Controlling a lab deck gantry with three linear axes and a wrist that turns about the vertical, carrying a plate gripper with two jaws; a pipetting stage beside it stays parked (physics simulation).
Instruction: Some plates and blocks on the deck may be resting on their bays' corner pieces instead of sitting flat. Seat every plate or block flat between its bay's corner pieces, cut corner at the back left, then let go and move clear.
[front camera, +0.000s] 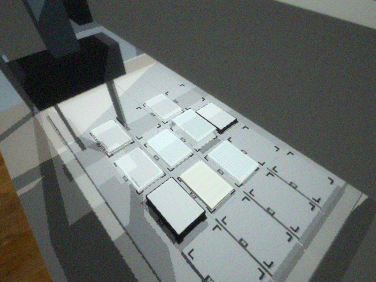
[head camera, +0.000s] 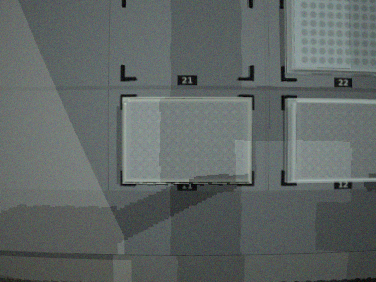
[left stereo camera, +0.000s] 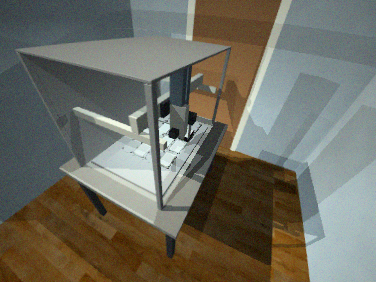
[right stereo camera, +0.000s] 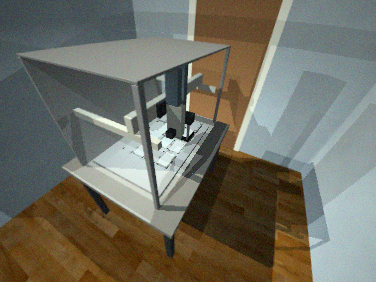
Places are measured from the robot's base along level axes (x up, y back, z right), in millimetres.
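Pixels of known places: gripper, between the fingertips: (front camera: 102, 133); robot's base, origin of its link: (front camera: 90, 133) (head camera: 124, 182) (left stereo camera: 168, 168) (right stereo camera: 166, 168).
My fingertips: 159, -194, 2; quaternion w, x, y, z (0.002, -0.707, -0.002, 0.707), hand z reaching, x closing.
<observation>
For each thing: its middle in the pictures, then the offset to it from my fingertips, as dx, dy, dz. "spot": a spot on its surface instead.
- bay 12, a spot on its surface: (head camera: 330, 140) spot: -145, -11, -45
- white-topped black block, middle of its body: (front camera: 175, 206) (right stereo camera: 186, 134) -138, -198, -45
- gridded plate, middle of its body: (head camera: 347, 32) (front camera: 169, 147) (right stereo camera: 166, 141) -150, -34, -156
- cream plate, middle of its body: (front camera: 205, 183) -152, -198, -152
- tall pale block, middle of its body: (front camera: 193, 128) (right stereo camera: 155, 136) -138, -34, -259
- welled plate, middle of its body: (front camera: 232, 160) -150, -198, -263
- black-edged plate, middle of its body: (front camera: 215, 116) -152, -34, -366
- Bay 21, a spot on its surface: (head camera: 187, 50) spot: -159, +130, -137
My gripper (front camera: 103, 136) is open, its jaws wide apart over the bay 11 area. A pale plate (front camera: 111, 135) (head camera: 187, 142) lies in bay 11, close inside the corner pieces; whether it is perched cannot be told. Beside it are a pale plate in bay 12 (front camera: 139, 168) (head camera: 330, 140) and a white-topped black block (front camera: 176, 206) in bay 13. Behind stand a gridded plate (front camera: 169, 148), a cream plate (front camera: 206, 184), a pale plate (front camera: 163, 107), a tall pale block (front camera: 194, 124), a welled plate (front camera: 232, 161) and a black-edged plate (front camera: 217, 115).
Bay 21 (head camera: 187, 50) shows bare deck between its corner pieces, behind bay 11. Bare bays also stand at the right of the front view. A light column (left stereo camera: 178, 117) hangs beside the black gripper body. Enclosure posts (left stereo camera: 153, 145) (right stereo camera: 145, 150) stand at the table's edge.
</observation>
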